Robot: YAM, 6 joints.
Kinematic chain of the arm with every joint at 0, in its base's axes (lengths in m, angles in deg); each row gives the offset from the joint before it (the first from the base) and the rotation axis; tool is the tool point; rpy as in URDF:
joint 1: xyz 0 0 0.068 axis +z
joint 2: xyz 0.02 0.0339 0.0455 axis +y
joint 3: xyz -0.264 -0.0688 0 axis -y
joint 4: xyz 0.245 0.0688 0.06 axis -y
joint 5: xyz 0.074 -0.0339 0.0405 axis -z
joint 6: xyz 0.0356 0 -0.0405 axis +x
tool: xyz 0 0 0 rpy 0 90 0
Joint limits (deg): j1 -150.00..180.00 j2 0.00..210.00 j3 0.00..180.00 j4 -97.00..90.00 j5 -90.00..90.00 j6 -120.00..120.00
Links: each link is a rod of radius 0.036 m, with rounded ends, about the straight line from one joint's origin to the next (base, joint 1, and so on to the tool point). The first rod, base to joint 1, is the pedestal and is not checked.
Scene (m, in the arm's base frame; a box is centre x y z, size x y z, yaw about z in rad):
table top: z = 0
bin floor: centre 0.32 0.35 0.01 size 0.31 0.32 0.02 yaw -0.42
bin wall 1: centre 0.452 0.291 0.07 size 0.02 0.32 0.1 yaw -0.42
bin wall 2: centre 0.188 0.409 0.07 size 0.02 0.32 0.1 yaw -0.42
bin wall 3: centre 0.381 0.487 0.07 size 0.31 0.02 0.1 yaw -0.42
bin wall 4: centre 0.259 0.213 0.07 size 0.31 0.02 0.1 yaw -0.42
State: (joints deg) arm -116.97 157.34 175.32 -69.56 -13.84 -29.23
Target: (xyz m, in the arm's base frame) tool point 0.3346 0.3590 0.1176
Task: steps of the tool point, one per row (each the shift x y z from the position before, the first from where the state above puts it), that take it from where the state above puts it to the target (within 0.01 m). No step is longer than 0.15 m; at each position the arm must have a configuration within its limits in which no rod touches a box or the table.
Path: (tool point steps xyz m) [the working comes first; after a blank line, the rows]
Joints at the target: 45.37 160.47 150.87 -96.64 -23.25 -29.23
Straight joint move there: touches bin wall 1.

1: 0.1342 -0.0413 -0.0045
2: 0.1391 -0.0052 -0.0043
3: 0.1348 0.0306 -0.0041
4: 0.1214 0.0638 -0.0038
5: 0.0998 0.0920 -0.0035
6: 0.0721 0.1136 -0.0032
7: 0.0400 0.1271 -0.0030
8: 0.0059 0.1318 -0.0026
9: -0.0279 0.1275 -0.0023
10: -0.0592 0.1146 -0.0020
11: -0.0857 0.0946 -0.0018
12: 0.0000 0.0000 -0.1101

